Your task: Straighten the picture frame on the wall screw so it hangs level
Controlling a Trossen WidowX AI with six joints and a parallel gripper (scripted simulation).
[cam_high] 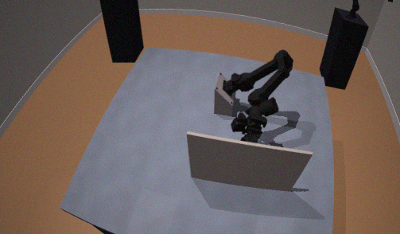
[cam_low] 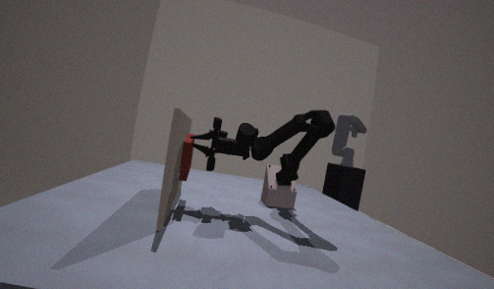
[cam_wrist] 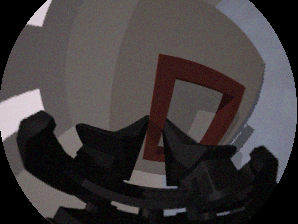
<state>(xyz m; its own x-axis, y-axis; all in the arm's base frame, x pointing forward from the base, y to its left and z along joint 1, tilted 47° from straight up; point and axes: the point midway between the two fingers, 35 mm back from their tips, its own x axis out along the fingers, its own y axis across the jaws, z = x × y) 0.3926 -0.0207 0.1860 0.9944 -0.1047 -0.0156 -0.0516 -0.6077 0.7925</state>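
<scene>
Now: the picture frame 5 cm below my gripper tip and 1 cm ahead of it. Round my gripper tip: wall panel 7 cm below, 2 cm ahead, 1 cm to the left.
</scene>
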